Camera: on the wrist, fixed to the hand. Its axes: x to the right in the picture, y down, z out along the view.
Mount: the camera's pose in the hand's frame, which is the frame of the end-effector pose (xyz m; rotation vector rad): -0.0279 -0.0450 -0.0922 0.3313 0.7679 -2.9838
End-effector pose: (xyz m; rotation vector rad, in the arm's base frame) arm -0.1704 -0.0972 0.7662 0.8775 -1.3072 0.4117
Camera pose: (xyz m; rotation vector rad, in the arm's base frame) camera -0.0848 -0.0502 0.7242 1.5925 1.4763 -1.3249
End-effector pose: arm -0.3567 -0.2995 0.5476 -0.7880 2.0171 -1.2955
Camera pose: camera -0.4014 -0.2421 0.6251 1.3462 0.5677 1.0535
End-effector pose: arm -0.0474 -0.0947 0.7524 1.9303 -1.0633 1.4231
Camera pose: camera -0.0645 0.0101 0.7575 0.6916 1.8988 -0.0414
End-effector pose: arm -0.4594 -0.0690 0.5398 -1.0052 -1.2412 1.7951
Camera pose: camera -0.3593 -0.0452 0.5668 0.6795 -0.4693 -0.7989
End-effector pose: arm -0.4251 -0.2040 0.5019 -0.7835 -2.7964 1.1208
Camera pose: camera -0.4015 -0.1856 0.6039 1.7916 -0.5095 0.0639
